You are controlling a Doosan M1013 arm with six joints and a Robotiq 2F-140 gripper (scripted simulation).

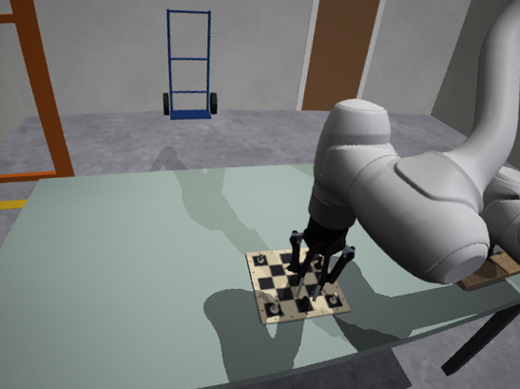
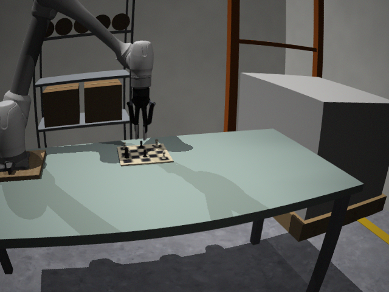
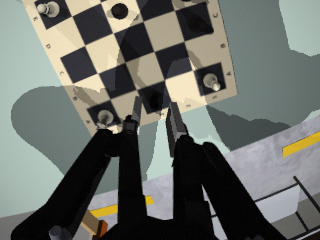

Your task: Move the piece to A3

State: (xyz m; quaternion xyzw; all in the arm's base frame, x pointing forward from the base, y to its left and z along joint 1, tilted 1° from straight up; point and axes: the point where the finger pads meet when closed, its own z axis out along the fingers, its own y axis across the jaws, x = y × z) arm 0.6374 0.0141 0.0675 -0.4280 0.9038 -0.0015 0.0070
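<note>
Now: hand 80 mm above the chessboard, 70 mm to the left of it and 10 mm past it.
</note>
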